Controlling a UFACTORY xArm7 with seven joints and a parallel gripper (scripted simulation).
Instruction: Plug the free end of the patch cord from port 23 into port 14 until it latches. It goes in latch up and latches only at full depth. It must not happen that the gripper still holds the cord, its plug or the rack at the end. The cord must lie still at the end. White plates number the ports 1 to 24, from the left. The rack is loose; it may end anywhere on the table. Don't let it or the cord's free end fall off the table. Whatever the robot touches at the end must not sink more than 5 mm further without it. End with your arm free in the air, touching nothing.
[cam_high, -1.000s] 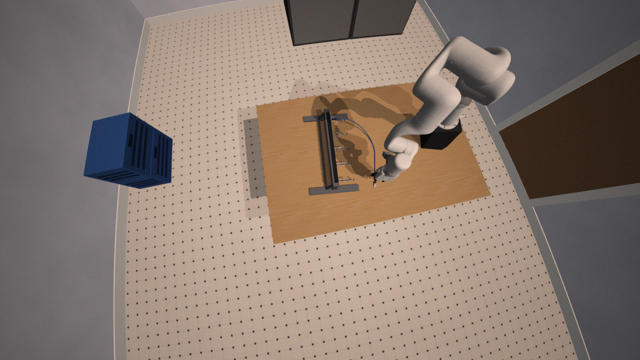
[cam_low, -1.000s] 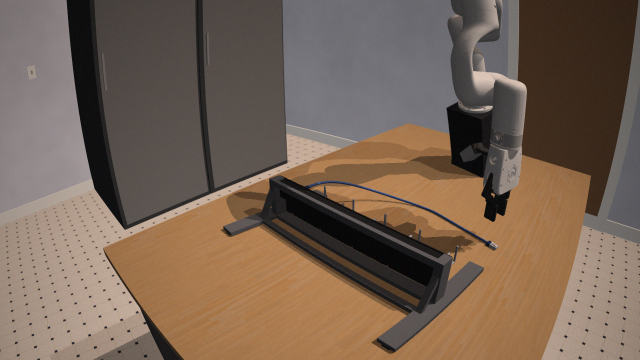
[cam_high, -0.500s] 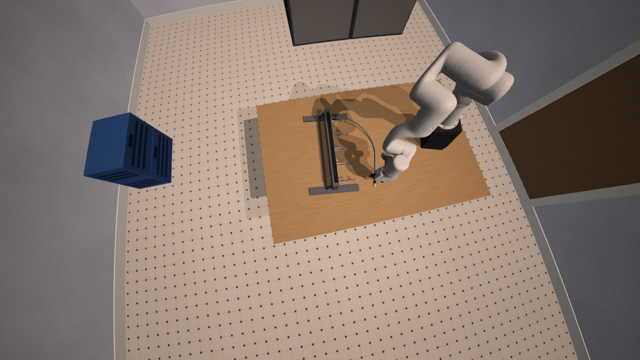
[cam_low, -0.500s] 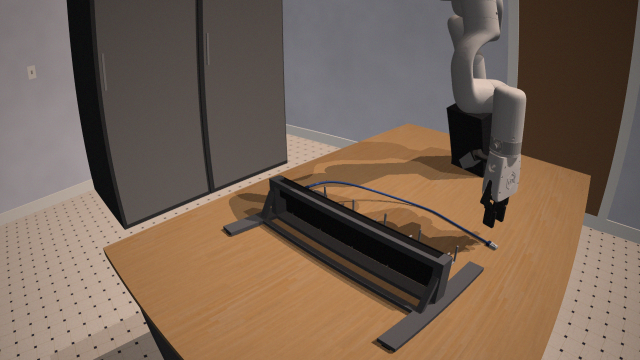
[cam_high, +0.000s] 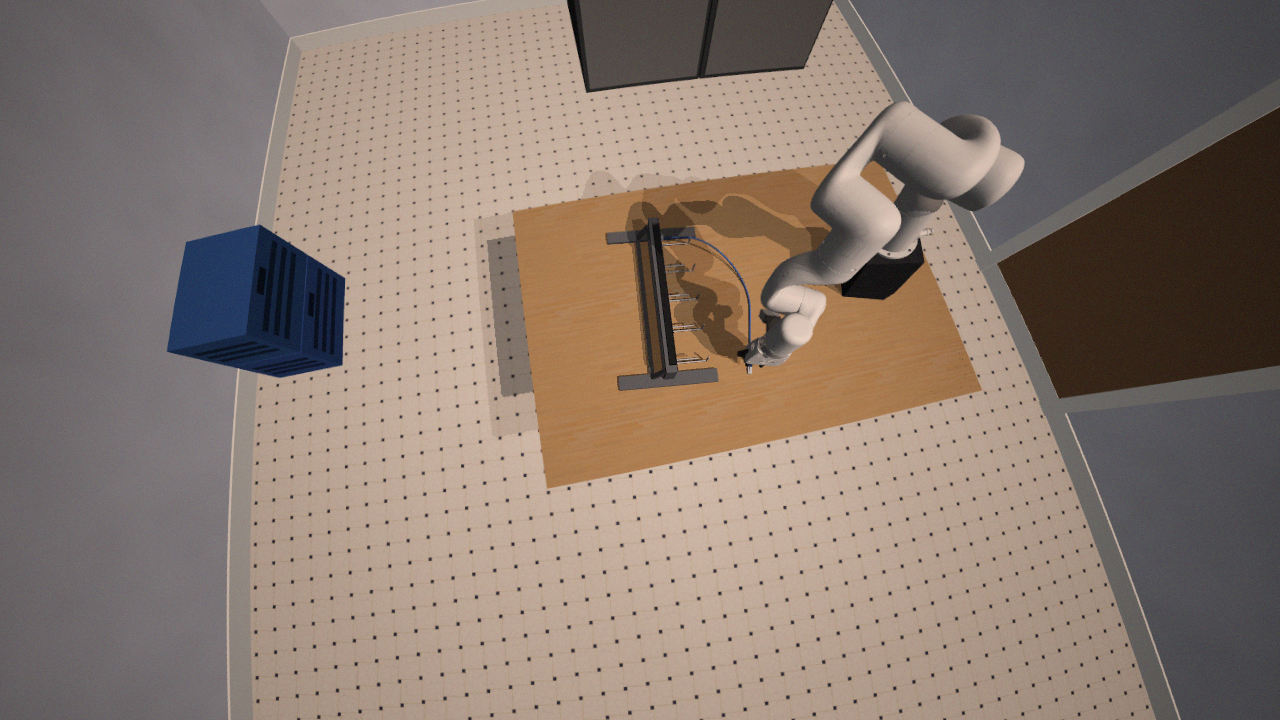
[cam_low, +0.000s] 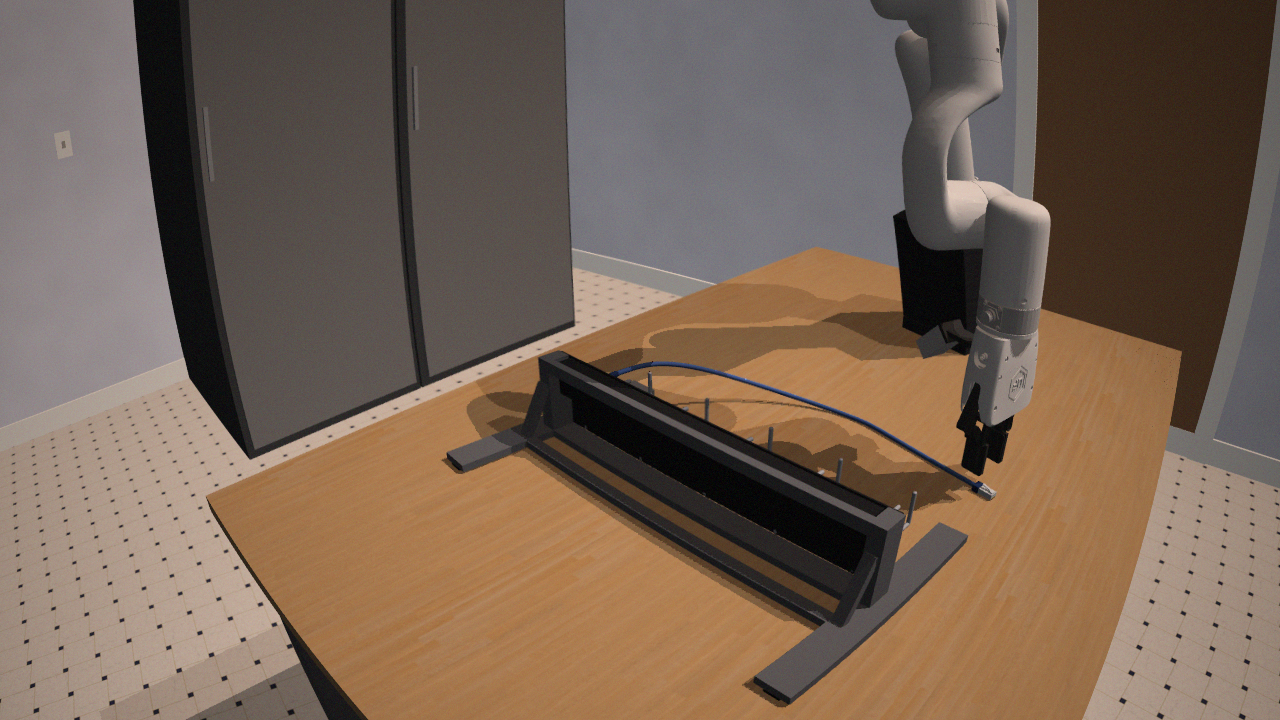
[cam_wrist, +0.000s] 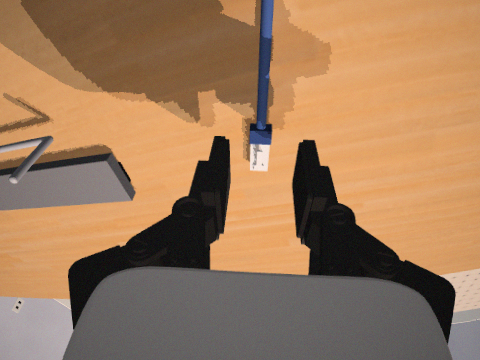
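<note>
The plug is 5 cm below my hand, 2 cm to the left of it and 1 cm ahead of it.
</note>
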